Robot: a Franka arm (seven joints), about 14 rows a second.
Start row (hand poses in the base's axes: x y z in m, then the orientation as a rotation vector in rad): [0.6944, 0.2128, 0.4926, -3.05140, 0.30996, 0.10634]
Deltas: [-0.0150, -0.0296, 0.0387, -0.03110, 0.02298, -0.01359]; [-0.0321, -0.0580, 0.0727, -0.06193, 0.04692, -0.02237]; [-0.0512, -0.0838, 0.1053, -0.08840, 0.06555, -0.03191]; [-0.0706, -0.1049, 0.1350, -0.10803, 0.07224, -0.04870]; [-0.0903, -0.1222, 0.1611, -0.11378, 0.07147, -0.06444]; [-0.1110, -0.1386, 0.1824, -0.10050, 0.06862, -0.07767]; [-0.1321, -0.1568, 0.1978, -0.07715, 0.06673, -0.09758]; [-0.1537, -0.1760, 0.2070, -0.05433, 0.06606, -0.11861]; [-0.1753, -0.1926, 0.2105, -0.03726, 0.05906, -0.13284]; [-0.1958, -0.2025, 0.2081, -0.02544, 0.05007, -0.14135]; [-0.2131, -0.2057, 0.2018, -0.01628, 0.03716, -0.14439]
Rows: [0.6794, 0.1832, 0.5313, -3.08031, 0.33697, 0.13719]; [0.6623, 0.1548, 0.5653, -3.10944, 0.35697, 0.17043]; [0.6432, 0.1290, 0.5979, 3.09244, -0.37243, -0.19375]; [0.6238, 0.1079, 0.6276, 3.06922, -0.39717, -0.19875]; [0.6041, 0.0906, 0.6537, 3.06112, -0.42087, -0.19541]; [0.5834, 0.0742, 0.6750, 3.07234, -0.44232, -0.19323]; [0.5623, 0.0560, 0.6904, 3.09174, -0.47534, -0.19433]; [0.5407, 0.0368, 0.6996, -3.07835, 0.50536, 0.19515]; [0.5191, 0.0202, 0.7031, -3.05758, 0.52307, 0.18510]; [0.4986, 0.0103, 0.7007, -3.04351, 0.53287, 0.17190]; [0.4813, 0.0071, 0.6944, -3.03353, 0.53460, 0.15283]
